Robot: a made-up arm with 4 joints.
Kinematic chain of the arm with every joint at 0, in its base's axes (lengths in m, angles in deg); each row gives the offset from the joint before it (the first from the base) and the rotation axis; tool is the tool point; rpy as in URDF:
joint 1: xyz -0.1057 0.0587 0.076 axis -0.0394 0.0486 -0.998
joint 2: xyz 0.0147 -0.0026 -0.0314 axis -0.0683 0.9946 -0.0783
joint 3: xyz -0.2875 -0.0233 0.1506 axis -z
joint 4: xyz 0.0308 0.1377 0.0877 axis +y
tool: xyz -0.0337 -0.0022 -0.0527 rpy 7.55 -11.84 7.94
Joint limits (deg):
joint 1: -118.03..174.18
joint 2: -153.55..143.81
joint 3: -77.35..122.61
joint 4: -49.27..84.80
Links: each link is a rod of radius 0.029 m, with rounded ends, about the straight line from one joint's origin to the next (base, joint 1, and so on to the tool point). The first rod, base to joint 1, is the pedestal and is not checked.
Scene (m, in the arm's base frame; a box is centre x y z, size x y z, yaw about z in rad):
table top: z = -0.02
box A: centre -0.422 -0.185 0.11 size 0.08 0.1 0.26 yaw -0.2
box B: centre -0.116 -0.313 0 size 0.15 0.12 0.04 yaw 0.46
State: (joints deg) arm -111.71 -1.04 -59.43 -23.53
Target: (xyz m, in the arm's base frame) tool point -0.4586 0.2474 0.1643
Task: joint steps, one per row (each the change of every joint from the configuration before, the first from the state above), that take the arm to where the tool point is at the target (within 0.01 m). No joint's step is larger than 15 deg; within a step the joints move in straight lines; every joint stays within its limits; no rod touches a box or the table.
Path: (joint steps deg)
1: 14.71 7.05 0.86 3.57
2: 14.70 7.05 0.86 3.57
3: 14.71 7.05 0.86 3.57
4: 14.71 7.05 0.86 3.57
5: 14.71 7.05 0.86 3.56
6: 14.70 7.05 0.86 3.57
7: 10.57 -12.52 -1.06 -7.33
8: 10.57 -12.52 -1.06 -7.34
9: 10.57 -12.51 -1.05 -7.34
10: 10.57 -12.52 -1.06 -7.34

